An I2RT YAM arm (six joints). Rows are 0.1 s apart.
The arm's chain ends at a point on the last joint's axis. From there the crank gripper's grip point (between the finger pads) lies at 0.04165 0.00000 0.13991 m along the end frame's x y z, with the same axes.
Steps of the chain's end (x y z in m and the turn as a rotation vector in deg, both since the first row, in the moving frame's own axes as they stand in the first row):
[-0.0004, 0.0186, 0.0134, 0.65, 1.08, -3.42]
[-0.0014, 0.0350, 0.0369, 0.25, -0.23, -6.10]
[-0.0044, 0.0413, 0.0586, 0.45, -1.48, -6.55]
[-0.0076, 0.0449, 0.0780, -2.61, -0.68, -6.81]
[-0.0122, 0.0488, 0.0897, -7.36, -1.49, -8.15]
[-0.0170, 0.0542, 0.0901, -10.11, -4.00, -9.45]
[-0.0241, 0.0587, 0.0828, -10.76, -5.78, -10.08]
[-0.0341, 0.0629, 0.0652, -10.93, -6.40, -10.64]
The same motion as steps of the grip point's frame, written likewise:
[0.0021, 0.0145, 0.0126, 0.65, 1.08, -3.42]
[-0.0022, 0.0300, 0.0371, 0.25, -0.23, -6.10]
[-0.0084, 0.0357, 0.0596, 0.45, -1.48, -6.55]
[-0.0092, 0.0464, 0.0785, -2.61, -0.68, -6.81]
[-0.0150, 0.0611, 0.0900, -7.36, -1.49, -8.15]
[-0.0253, 0.0729, 0.0911, -10.11, -4.00, -9.45]
[-0.0366, 0.0790, 0.0845, -10.76, -5.78, -10.08]
[-0.0480, 0.0835, 0.0671, -10.93, -6.40, -10.64]

